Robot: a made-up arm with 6 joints. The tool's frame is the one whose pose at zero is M. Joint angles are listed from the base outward.
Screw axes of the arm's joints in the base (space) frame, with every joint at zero. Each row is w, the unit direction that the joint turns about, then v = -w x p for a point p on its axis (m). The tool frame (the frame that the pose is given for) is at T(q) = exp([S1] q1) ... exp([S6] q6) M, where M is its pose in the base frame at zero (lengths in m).
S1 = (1, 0, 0, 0, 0.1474, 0)
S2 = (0, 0, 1, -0.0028, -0.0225, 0)
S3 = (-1, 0, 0, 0, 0.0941, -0.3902)
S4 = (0, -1, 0, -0.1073, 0, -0.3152)
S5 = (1, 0, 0, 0, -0.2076, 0.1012)
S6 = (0, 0, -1, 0.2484, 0.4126, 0)
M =
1 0 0 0.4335
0 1 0 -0.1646
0 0 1 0.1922
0 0 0 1
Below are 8 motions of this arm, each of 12 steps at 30 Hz.
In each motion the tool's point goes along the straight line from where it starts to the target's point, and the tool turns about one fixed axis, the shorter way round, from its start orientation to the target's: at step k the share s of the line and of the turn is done. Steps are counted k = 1, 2, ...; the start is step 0. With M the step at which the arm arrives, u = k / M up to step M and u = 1 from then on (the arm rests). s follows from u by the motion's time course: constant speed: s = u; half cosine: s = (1 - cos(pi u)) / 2; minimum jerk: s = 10 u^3 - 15 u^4 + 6 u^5.
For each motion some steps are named. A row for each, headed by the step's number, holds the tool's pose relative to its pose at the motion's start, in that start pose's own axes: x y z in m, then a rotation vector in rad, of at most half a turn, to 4 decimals.
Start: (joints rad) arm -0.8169 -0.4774 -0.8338 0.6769 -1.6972 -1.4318
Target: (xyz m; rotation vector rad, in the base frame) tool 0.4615 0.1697 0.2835 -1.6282 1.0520 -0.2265
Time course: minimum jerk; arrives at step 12
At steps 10, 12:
10: 0.1025 0.0423 0.0594 -0.1989 0.4207 0.0431
12: 0.1063 0.0439 0.0616 -0.2063 0.4362 0.0446

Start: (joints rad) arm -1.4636 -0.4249 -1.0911 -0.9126 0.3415 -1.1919
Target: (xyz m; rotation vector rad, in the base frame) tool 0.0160 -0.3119 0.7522 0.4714 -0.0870 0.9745
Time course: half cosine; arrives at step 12
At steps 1, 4, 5, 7, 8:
1: -0.0044 0.0018 -0.0017 -0.0005 -0.0068 0.0040
4: -0.0647 0.0264 -0.0255 -0.0077 -0.1000 0.0594
5: -0.0959 0.0391 -0.0378 -0.0114 -0.1482 0.0881
7: -0.1628 0.0664 -0.0642 -0.0193 -0.2517 0.1496
8: -0.1940 0.0791 -0.0765 -0.0230 -0.2999 0.1782

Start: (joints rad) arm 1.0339 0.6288 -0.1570 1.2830 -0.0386 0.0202
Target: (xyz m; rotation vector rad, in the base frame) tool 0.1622 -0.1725 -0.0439 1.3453 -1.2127 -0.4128
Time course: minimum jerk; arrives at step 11
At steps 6, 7, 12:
6: 0.0368 -0.0557 0.0520 -0.0817 0.0071 -0.0639
7: 0.0467 -0.0709 0.0661 -0.1038 0.0090 -0.0812
12: 0.0629 -0.0953 0.0889 -0.1397 0.0121 -0.1092

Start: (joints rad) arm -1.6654 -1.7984 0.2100 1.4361 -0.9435 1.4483
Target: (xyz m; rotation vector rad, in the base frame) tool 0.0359 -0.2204 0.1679 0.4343 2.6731 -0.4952
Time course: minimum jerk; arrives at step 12
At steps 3, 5, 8, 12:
3: 0.0108 -0.0126 -0.0082 0.0477 0.0741 -0.0246
5: 0.0362 -0.0422 -0.0273 0.1596 0.2480 -0.0823
8: 0.0825 -0.0962 -0.0623 0.3639 0.5653 -0.1876
12: 0.1044 -0.1218 -0.0788 0.4606 0.7154 -0.2374

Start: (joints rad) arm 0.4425 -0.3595 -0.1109 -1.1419 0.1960 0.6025
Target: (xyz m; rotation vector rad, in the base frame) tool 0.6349 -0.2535 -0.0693 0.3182 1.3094 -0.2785
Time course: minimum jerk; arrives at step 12
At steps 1, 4, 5, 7, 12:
1: -0.0011 0.0006 0.0005 -0.0016 -0.0005 0.0008
4: -0.0468 0.0238 0.0204 -0.0646 -0.0221 0.0344
5: -0.0773 0.0392 0.0337 -0.1067 -0.0365 0.0568
7: -0.1457 0.0740 0.0635 -0.2011 -0.0688 0.1071
12: -0.2230 0.1132 0.0972 -0.3078 -0.1053 0.1639

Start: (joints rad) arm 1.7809 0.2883 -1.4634 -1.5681 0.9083 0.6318
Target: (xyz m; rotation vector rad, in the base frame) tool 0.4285 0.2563 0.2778 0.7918 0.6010 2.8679
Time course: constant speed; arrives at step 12
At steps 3, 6, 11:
3: 0.0217 0.0427 -0.0097 -0.1544 0.0760 -0.0204
6: 0.0434 0.0854 -0.0193 -0.3088 0.1520 -0.0408
11: 0.0796 0.1565 -0.0355 -0.5662 0.2787 -0.0747

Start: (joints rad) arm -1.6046 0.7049 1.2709 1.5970 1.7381 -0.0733
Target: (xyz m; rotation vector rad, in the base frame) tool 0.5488 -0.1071 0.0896 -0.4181 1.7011 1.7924
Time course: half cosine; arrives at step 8
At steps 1, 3, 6, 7, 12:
1: 0.0013 0.0028 -0.0002 -0.0043 0.0028 0.0028
3: 0.0104 0.0224 -0.0016 -0.0350 0.0224 0.0230
6: 0.0289 0.0619 -0.0045 -0.0967 0.0620 0.0636
7: 0.0325 0.0697 -0.0050 -0.1090 0.0699 0.0717
12: 0.0338 0.0725 -0.0052 -0.1133 0.0726 0.0745

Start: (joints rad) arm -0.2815 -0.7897 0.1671 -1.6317 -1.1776 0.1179
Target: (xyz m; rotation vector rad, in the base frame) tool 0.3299 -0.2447 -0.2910 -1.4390 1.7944 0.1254
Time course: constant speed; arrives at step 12
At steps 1, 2, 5, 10, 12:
1: 0.0006 0.0058 -0.0088 -0.0483 0.0167 -0.0319
2: 0.0011 0.0116 -0.0175 -0.0967 0.0335 -0.0638
5: 0.0028 0.0290 -0.0439 -0.2416 0.0837 -0.1594
10: 0.0055 0.0579 -0.0877 -0.4833 0.1674 -0.3189
12: 0.0066 0.0695 -0.1053 -0.5799 0.2008 -0.3826

